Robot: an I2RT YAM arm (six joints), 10 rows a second.
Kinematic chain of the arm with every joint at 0, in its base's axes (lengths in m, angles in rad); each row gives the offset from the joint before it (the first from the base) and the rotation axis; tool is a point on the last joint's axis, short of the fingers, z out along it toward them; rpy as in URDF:
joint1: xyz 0 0 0.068 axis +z
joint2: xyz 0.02 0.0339 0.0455 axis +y
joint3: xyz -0.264 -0.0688 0 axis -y
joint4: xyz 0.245 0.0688 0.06 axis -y
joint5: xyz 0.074 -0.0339 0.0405 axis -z
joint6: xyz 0.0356 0 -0.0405 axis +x
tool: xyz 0 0 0 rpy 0 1.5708 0
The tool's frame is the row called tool.
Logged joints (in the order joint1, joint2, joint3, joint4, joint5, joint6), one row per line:
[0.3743, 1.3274, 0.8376, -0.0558, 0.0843, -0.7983]
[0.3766, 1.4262, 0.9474, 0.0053, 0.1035, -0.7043]
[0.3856, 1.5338, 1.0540, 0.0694, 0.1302, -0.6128]
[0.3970, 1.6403, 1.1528, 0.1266, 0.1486, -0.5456]
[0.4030, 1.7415, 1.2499, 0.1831, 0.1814, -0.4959]
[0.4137, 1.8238, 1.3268, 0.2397, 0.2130, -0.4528]
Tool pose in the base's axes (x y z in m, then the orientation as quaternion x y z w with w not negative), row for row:
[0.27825, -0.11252, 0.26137, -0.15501, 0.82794, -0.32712, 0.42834]
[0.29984, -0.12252, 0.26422, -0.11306, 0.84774, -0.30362, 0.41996]
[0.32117, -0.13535, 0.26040, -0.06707, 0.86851, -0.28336, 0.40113]
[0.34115, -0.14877, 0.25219, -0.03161, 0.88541, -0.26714, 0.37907]
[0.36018, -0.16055, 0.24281, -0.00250, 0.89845, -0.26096, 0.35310]
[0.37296, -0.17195, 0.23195, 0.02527, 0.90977, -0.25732, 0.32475]
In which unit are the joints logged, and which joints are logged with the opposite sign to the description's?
The joints are logged in radians. Opposite sign: joint1, joint4.
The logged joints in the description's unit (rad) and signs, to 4 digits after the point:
[-0.3743, 1.3274, 0.8376, 0.0558, 0.0843, -0.7983]
[-0.3766, 1.4262, 0.9474, -0.0053, 0.1035, -0.7043]
[-0.3856, 1.5338, 1.0540, -0.0694, 0.1302, -0.6128]
[-0.3970, 1.6403, 1.1528, -0.1266, 0.1486, -0.5456]
[-0.4030, 1.7415, 1.2499, -0.1831, 0.1814, -0.4959]
[-0.4137, 1.8238, 1.3268, -0.2397, 0.2130, -0.4528]

